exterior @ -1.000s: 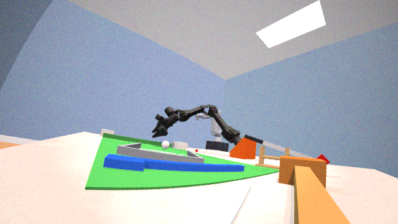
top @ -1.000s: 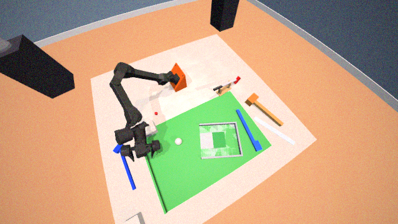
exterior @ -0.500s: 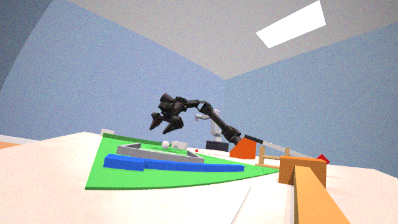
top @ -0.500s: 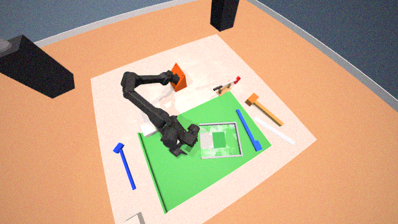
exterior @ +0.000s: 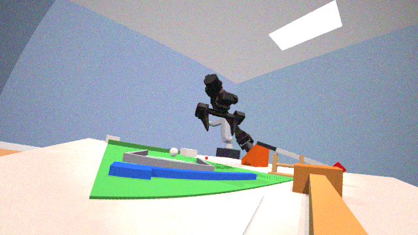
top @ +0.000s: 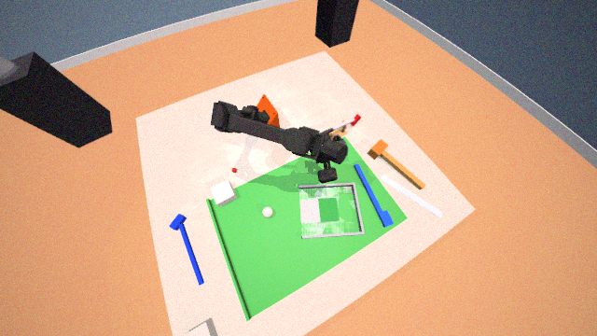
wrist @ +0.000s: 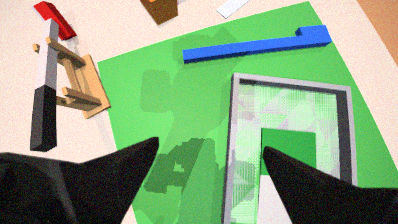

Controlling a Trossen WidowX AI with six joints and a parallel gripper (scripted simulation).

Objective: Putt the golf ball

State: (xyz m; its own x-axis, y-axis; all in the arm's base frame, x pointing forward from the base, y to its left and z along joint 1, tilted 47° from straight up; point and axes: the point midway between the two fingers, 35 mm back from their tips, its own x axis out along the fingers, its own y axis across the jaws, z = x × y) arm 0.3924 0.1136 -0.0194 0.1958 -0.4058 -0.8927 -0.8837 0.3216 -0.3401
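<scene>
Right now my gripper tip is 16 cm past the wooden stand, 18 cm to the right of it and 9 cm above it. Also, from my gripper tip: red putter 17 cm behind, 20 cm to the left, 6 cm below; green mat 8 cm ahead, 16 cm to the right, 12 cm below; white golf ball 31 cm to the right, 10 cm below.
</scene>
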